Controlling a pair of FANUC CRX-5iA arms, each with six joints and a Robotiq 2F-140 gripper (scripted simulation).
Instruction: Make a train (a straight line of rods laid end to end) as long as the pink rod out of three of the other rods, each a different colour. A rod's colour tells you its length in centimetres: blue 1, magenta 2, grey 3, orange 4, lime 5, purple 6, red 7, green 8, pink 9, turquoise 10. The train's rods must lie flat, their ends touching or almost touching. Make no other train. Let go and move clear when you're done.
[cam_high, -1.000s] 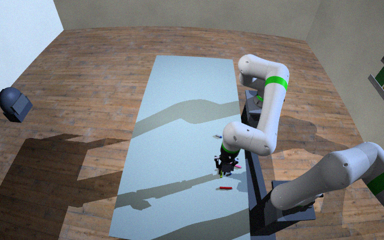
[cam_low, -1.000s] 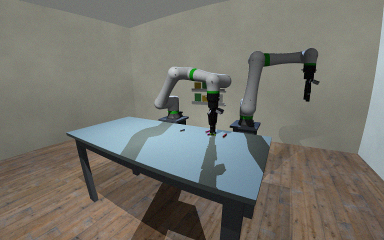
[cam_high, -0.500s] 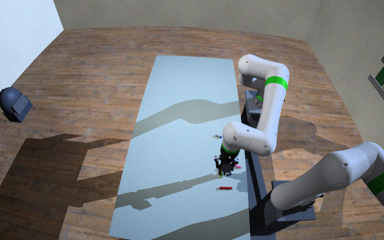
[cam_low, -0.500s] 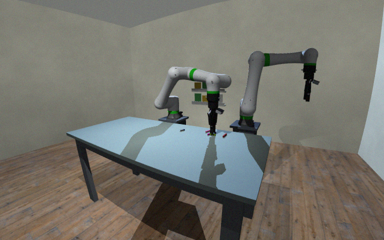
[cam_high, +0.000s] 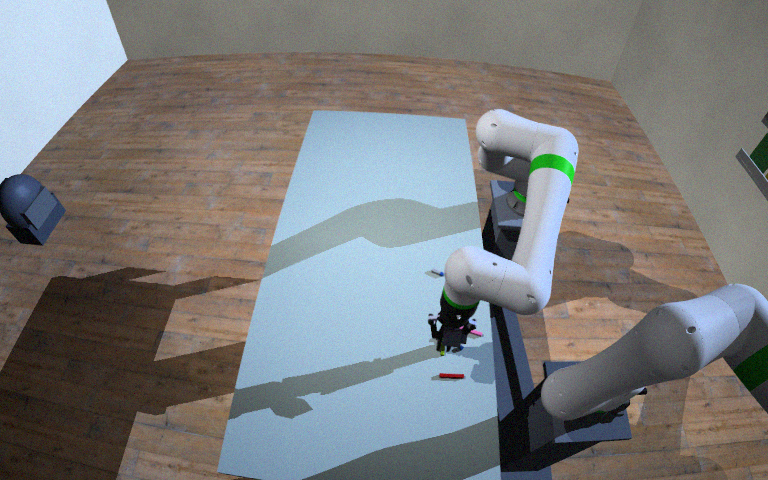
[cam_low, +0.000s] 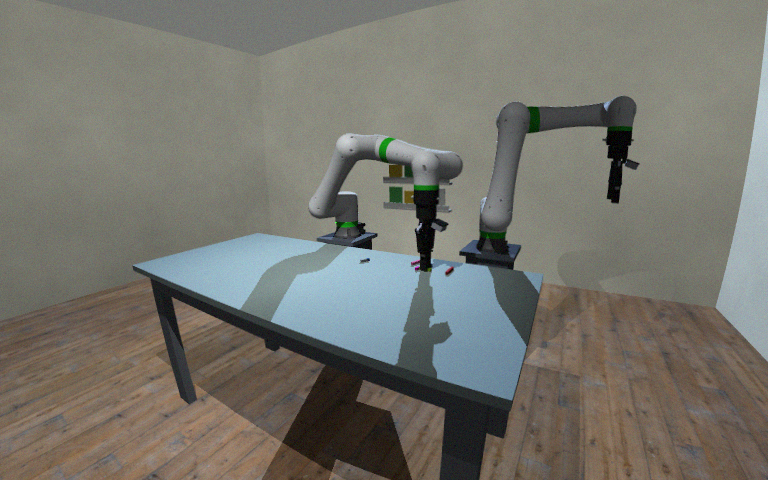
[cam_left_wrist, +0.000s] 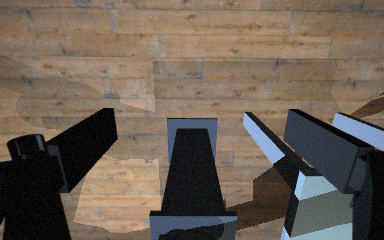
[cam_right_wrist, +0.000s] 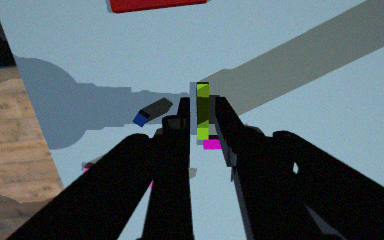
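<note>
Now: right hand 3 cm above the lime rod. Also, from my right hand: red rod 1 cm behind, 9 cm to the left, 3 cm below; pink rod 8 cm behind, 5 cm to the right, 3 cm below; magenta rod 3 cm to the right, 3 cm below.
</note>
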